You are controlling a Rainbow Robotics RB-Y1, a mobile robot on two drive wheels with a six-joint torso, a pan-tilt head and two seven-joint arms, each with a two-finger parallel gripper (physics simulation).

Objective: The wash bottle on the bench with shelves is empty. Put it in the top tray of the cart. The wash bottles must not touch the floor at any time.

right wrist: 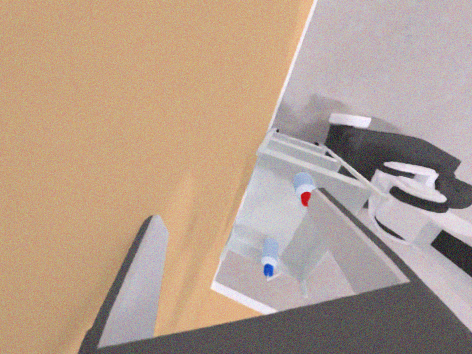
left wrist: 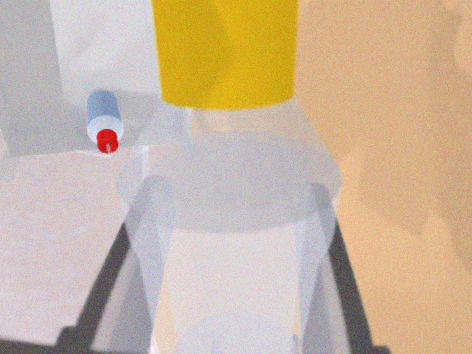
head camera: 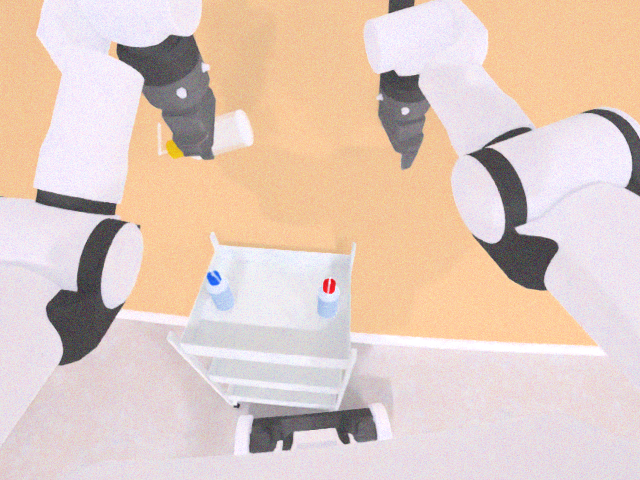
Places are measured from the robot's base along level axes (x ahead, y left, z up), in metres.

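Pixels of known places: left gripper, fingertip midpoint: [left wrist: 234, 198] [head camera: 209, 145]; right gripper, fingertip midpoint: [right wrist: 239, 211] [left wrist: 254, 341] [head camera: 395, 146].
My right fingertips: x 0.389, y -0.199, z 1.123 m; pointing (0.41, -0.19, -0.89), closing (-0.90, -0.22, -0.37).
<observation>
Behind a point stands the place of what it marks.
A clear wash bottle with a yellow cap [head camera: 232, 132] {x 0.291, y 0.113, z 1.216 m} [left wrist: 227, 55] {x 0.321, y 0.225, z 1.187 m} is held by my left gripper [head camera: 201, 153] {x 0.330, y 0.166, z 1.172 m} [left wrist: 235, 200] {x 0.330, y 0.166, z 1.172 m}, which is shut on it. In the head camera the bottle lies tilted on its side in the air, its cap to the left and its base to the right, above the tan floor beyond the cart. My right gripper [head camera: 406, 166] [right wrist: 239, 211] {x 0.389, y -0.199, z 1.123 m} is open and empty, farther to the right. The cart [head camera: 268, 354] {x 0.121, y 0.106, z 0.722 m} [right wrist: 315, 168] {x 0.245, y -0.119, z 0.703 m} stands below and between the grippers in the head camera. Its top tray is partly see-through.
A blue-capped bottle [head camera: 220, 292] {x 0.283, y 0.233, z 0.764 m} [right wrist: 270, 254] {x 0.311, y 0.216, z 0.753 m} stands at the tray's left side in the head camera, and a red-capped bottle [head camera: 328, 300] {x 0.236, y -0.054, z 0.768 m} [left wrist: 104, 117] {x 0.267, y -0.030, z 0.766 m} [right wrist: 303, 186] {x 0.277, y -0.080, z 0.769 m} at its right side. A white strip [head camera: 465, 345] {x 0.322, y -0.792, z 0.052 m} separates the tan floor from the pale floor. My wheeled base [head camera: 315, 424] {x 0.033, y -0.009, z 0.191 m} is close to the cart.
</observation>
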